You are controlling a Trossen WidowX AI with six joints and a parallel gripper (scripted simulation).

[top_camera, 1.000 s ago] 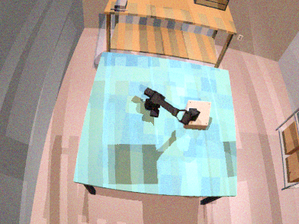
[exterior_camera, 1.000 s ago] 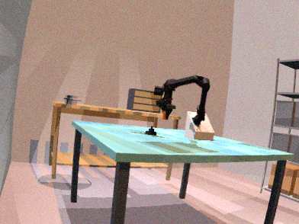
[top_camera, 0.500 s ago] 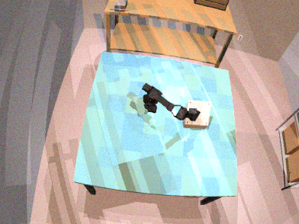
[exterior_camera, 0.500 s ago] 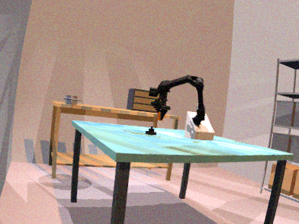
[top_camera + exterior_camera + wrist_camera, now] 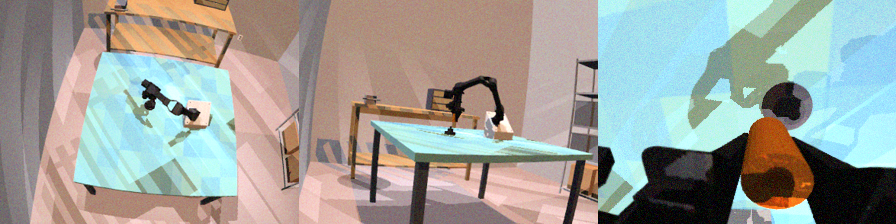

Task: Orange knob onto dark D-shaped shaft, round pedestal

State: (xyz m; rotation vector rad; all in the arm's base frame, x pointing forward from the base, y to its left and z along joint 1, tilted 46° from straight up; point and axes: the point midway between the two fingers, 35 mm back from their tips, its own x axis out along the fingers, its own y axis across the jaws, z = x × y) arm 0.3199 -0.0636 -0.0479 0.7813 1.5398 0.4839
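Now: gripper tip 80 mm above the round dark pedestal and 40 mm to the left of it. From my gripper tip the other things lie so: orange knob: 20 mm above.
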